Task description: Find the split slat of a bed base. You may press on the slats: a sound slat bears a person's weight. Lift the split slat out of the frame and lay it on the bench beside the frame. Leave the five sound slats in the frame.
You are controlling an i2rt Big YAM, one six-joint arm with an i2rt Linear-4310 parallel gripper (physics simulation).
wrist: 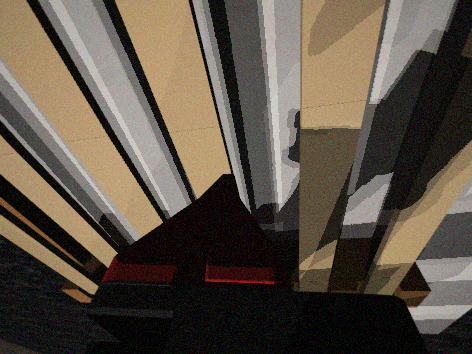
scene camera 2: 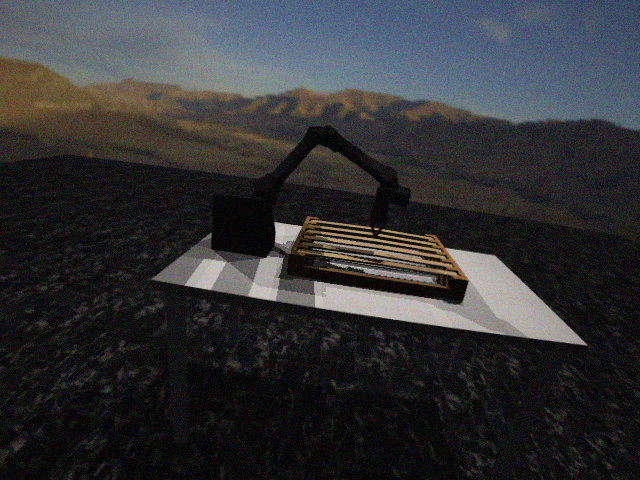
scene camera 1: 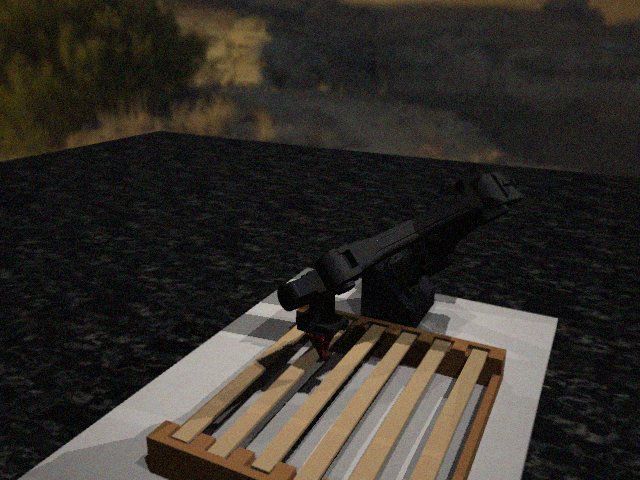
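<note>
The wooden bed frame (scene camera 1: 175, 458) (scene camera 2: 460, 291) (wrist: 419, 295) holds several pale slats side by side, all lying across it. No crack or break shows on any of them in these views. My gripper (scene camera 1: 324, 357) (scene camera 2: 375, 235) (wrist: 229, 182) is shut and empty, pointing down low over the slats. In scene camera 1 its tips overlap the right edge of the second slat from the left (scene camera 1: 252, 415); in the wrist view they overlap the third slat from the right (wrist: 170, 60). Whether they touch a slat, I cannot tell. The fingers and arm hide part of the slats.
The white bench top (scene camera 1: 527, 372) (scene camera 2: 361, 304) extends around the frame. The arm's dark base (scene camera 1: 395, 297) (scene camera 2: 242, 224) stands on it beyond one end of the frame. The arm (scene camera 1: 403, 242) (scene camera 2: 356, 155) reaches over that end. Its shadow darkens parts of the slats.
</note>
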